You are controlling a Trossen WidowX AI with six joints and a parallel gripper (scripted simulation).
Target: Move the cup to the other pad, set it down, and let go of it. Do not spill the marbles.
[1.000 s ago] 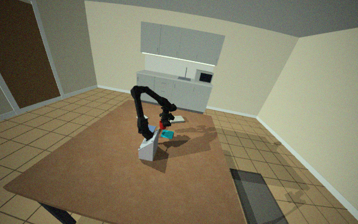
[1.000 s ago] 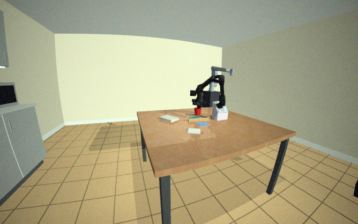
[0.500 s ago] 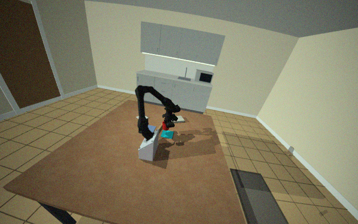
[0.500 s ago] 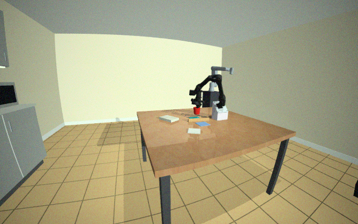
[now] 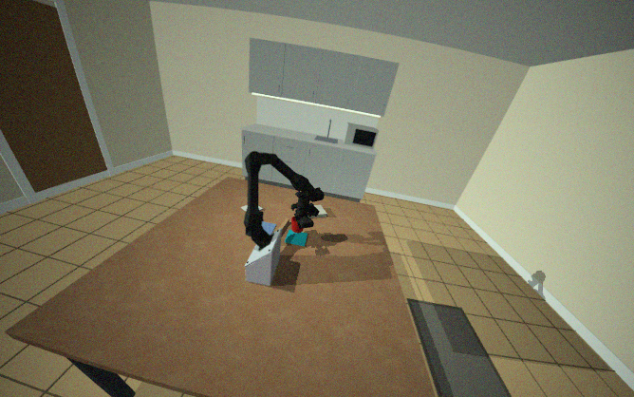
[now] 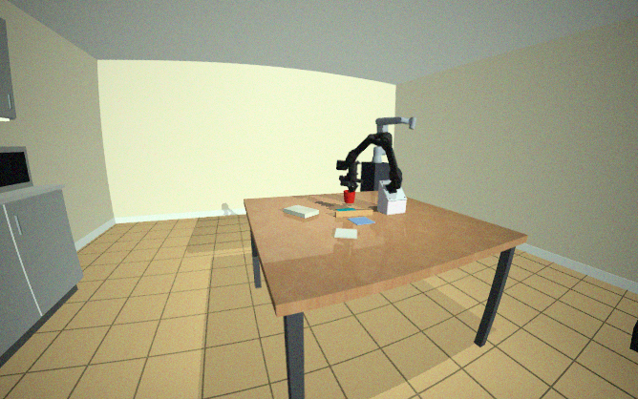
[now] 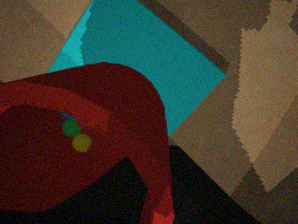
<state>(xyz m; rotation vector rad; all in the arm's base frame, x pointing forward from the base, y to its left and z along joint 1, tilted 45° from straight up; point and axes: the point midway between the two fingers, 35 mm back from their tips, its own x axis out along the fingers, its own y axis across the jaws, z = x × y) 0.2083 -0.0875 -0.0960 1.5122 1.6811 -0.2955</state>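
The teal pad lies 3 cm ahead of my gripper tip, 1 cm to the left of it and 10 cm below it. Also, from my gripper tip: red cup 3 cm ahead, 1 cm to the left; then wooden bar 5 cm ahead, 11 cm to the left, 9 cm below; then blue pad 7 cm ahead, 21 cm to the left, 10 cm below.
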